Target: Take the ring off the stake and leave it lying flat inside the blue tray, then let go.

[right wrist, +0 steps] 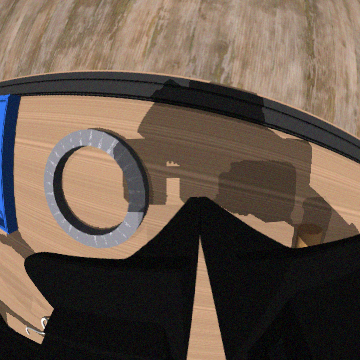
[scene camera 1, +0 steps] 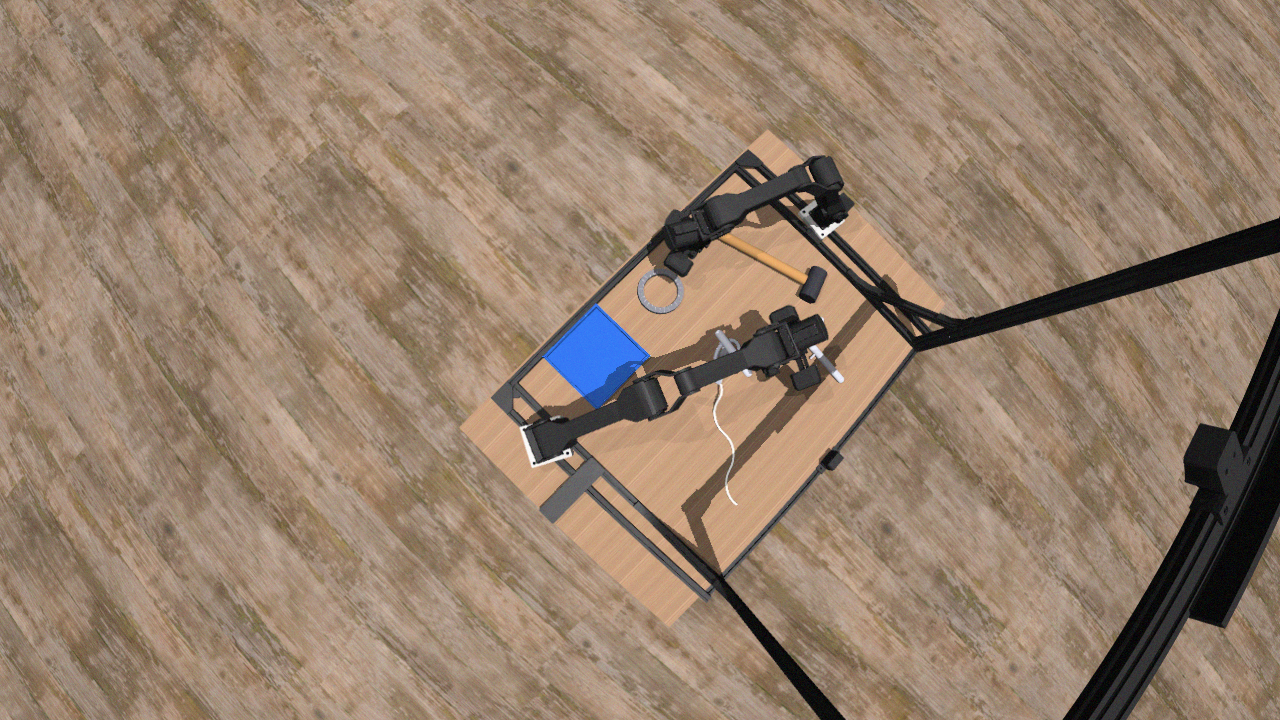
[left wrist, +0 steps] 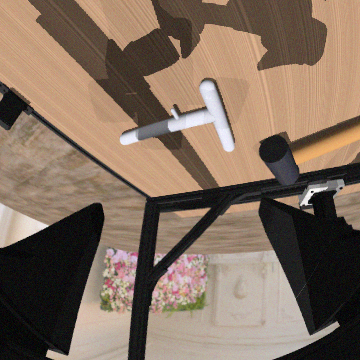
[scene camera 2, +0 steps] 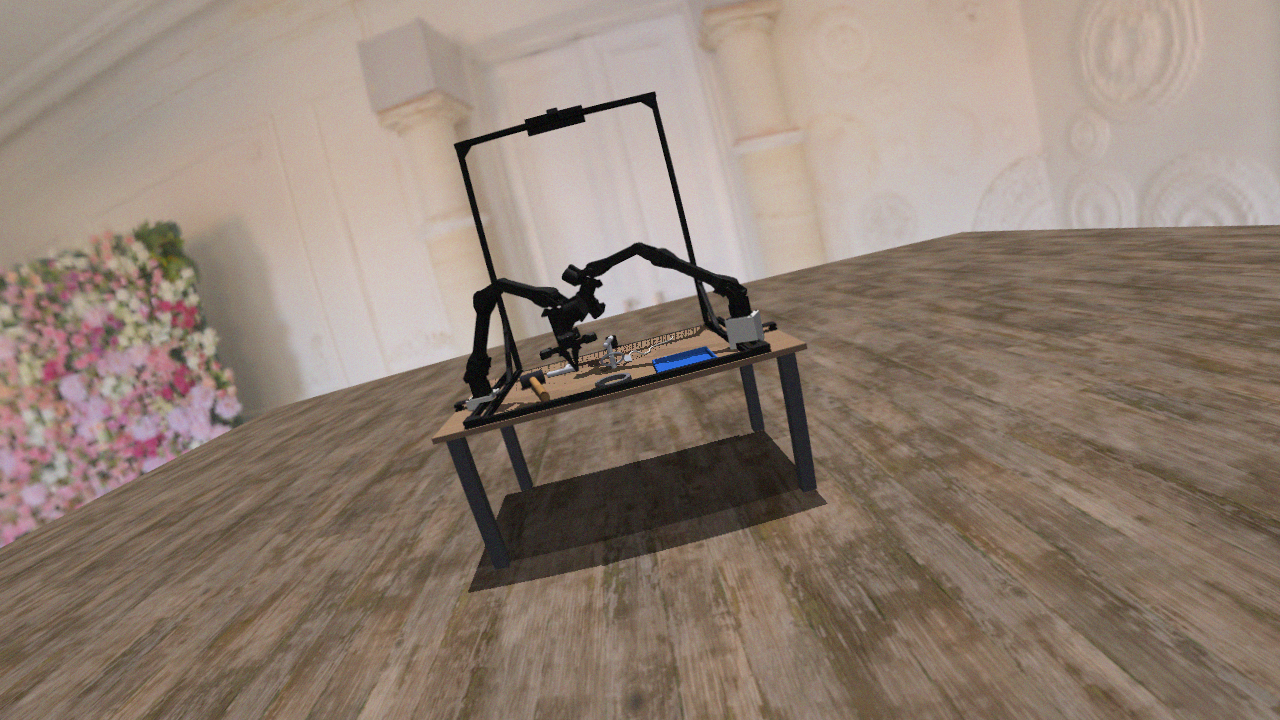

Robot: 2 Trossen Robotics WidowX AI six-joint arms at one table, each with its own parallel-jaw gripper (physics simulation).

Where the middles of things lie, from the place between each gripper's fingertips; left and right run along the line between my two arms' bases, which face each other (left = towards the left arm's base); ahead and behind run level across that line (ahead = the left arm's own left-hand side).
Labels:
I see my right gripper 16 cm past the hammer (scene camera 1: 812, 283), 21 cm to the left of it and 5 cm above it. From my right hand the other things lie so: white T-shaped piece (left wrist: 214, 112) 45 cm behind, 15 cm to the right, 6 cm below; blue tray (scene camera 1: 596, 356) 7 cm behind, 33 cm to the left, 6 cm below.
Right now my left hand is 16 cm above the white T-shaped piece, 10 cm to the left of it and 7 cm past it. The rest, counted from my left hand: hammer (22 cm ahead, 16 cm to the right, 15 cm below); then blue tray (38 cm to the left, 32 cm ahead, 16 cm below).

